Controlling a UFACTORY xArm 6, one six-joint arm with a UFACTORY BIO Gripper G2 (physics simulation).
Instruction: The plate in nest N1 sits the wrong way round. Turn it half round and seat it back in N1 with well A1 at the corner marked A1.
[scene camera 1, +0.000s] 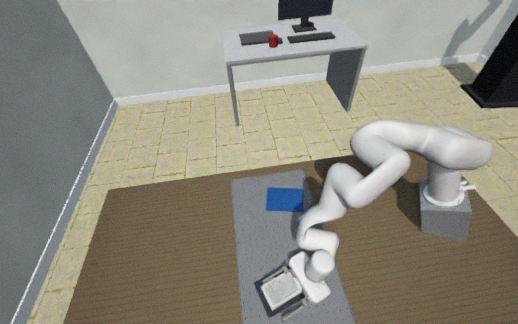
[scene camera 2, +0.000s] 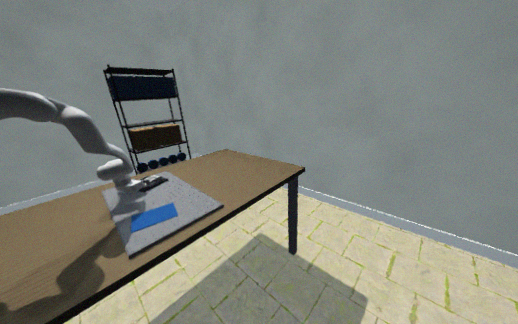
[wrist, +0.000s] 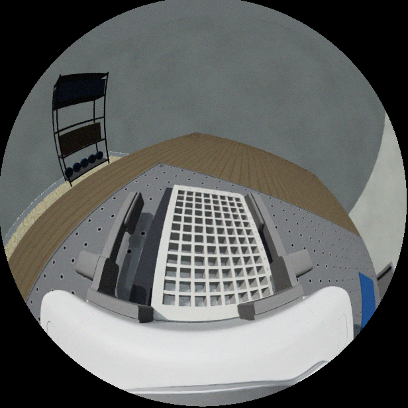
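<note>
The white plate, a grid of square wells, lies level at the dark nest. A strip of the nest shows along the plate's left side in the wrist view. My gripper is shut on the plate, with one finger along each long side. A gap seems to show beside the left finger in the wrist view. I cannot tell whether the plate is fully down in the nest or slightly raised. Well A1 and the corner mark are too small to read.
A blue rectangle lies on the grey perforated board, apart from the nest. The board lies on the brown wooden table. A shelf rack and a desk stand beyond.
</note>
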